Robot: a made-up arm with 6 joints. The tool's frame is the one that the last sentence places.
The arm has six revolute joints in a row. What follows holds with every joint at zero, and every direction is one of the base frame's. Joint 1 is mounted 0.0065 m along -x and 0.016 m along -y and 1.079 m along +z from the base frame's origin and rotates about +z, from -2.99 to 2.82 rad. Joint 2 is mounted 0.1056 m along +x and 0.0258 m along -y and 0.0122 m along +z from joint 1 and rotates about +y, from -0.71 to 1.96 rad. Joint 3 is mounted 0.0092 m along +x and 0.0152 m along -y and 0.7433 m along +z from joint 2 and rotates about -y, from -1.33 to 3.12 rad. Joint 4 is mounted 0.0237 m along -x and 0.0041 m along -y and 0.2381 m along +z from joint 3 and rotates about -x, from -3.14 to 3.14 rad. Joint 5 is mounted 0.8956 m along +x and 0.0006 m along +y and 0.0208 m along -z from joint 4 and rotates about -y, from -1.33 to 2.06 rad. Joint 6 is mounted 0.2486 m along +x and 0.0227 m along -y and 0.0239 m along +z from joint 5 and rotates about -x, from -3.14 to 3.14 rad. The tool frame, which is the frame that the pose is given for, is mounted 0.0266 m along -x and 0.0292 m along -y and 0.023 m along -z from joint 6; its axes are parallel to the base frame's.
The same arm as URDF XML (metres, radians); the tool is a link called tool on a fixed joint. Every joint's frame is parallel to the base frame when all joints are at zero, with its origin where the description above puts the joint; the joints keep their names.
<robot name="arm">
<joint name="joint 1" type="revolute"><parent link="base"/><child link="link1"/><origin xyz="-0.0065 -0.0160 1.0790"/><axis xyz="0 0 1"/><limit lower="-2.9900" upper="2.8200"/></joint>
<joint name="joint 2" type="revolute"><parent link="link1"/><child link="link2"/><origin xyz="0.1056 -0.0258 0.0122"/><axis xyz="0 1 0"/><limit lower="-0.7100" upper="1.9600"/></joint>
<joint name="joint 3" type="revolute"><parent link="link2"/><child link="link3"/><origin xyz="0.0092 -0.0152 0.7433"/><axis xyz="0 -1 0"/><limit lower="-1.3300" upper="3.1200"/></joint>
<joint name="joint 4" type="revolute"><parent link="link3"/><child link="link4"/><origin xyz="-0.0237 -0.0041 0.2381"/><axis xyz="-1 0 0"/><limit lower="-3.1400" upper="3.1400"/></joint>
<joint name="joint 5" type="revolute"><parent link="link4"/><child link="link5"/><origin xyz="0.8956 0.0006 -0.0208"/><axis xyz="0 -1 0"/><limit lower="-1.3300" upper="2.0600"/></joint>
<joint name="joint 6" type="revolute"><parent link="link5"/><child link="link6"/><origin xyz="0.2486 -0.0227 0.0239"/><axis xyz="-1 0 0"/><limit lower="-3.1400" upper="3.1400"/></joint>
<joint name="tool_joint" type="fixed"><parent link="link6"/><child link="tool"/><origin xyz="-0.0266 -0.0292 -0.0230"/></joint>
<link name="base"/>
<link name="link1"/>
<link name="link2"/>
<link name="link3"/>
<link name="link4"/>
<link name="link5"/>
<link name="link6"/>
<link name="tool"/>
</robot>

